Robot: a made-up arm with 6 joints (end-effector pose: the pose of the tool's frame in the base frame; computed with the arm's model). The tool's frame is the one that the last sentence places. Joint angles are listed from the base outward.
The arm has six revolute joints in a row. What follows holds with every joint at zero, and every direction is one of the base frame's.
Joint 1 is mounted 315.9 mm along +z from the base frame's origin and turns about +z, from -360.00 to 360.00 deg.
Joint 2 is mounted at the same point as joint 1 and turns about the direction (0, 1, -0.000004), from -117.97 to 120.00 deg.
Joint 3 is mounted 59.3 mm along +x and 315.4 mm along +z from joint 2 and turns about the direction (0, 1, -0.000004), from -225.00 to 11.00 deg.
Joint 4 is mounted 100.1 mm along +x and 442.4 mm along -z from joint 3 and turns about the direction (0, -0.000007, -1), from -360.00 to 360.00 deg.
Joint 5 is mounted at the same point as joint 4 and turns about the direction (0, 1, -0.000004), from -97.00 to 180.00 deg.
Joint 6 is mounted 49.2 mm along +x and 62.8 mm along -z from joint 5 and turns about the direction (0, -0.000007, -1), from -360.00 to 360.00 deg.
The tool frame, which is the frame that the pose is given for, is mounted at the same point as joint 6; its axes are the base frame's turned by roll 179.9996, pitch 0.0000 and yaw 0.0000 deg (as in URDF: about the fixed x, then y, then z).
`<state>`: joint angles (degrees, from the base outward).
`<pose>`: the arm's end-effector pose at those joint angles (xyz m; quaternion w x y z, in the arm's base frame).
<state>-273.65 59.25 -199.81 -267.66 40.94 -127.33</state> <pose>0.0314 0.5547 0.8931 0.4905 0.1385 -0.4250 -0.7481</pose>
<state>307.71 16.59 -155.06 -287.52 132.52 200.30</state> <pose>0.2919 -0.2535 0.9783 0.1544 0.1370 0.8988 0.3868</pose>
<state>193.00 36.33 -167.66 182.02 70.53 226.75</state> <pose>-0.5100 -0.1162 0.9788 0.8468 0.0405 0.1858 0.4967</pose>
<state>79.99 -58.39 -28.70 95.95 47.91 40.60</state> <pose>0.0367 0.2859 0.6066 0.5351 -0.6896 0.0551 0.4849</pose>
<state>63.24 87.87 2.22 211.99 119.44 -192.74</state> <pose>-0.0245 -0.1414 0.1021 0.1371 0.6897 0.6277 0.3339</pose>
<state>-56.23 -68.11 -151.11 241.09 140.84 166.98</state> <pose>-0.4156 0.4990 0.7305 0.2645 0.9458 0.0491 -0.1821</pose>
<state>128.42 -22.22 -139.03 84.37 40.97 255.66</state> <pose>-0.0088 0.0046 1.1567 0.7785 0.2798 -0.2730 -0.4910</pose>
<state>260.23 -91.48 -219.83 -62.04 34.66 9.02</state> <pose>0.1130 0.6314 -0.0544 0.4498 -0.7885 0.2227 0.3555</pose>
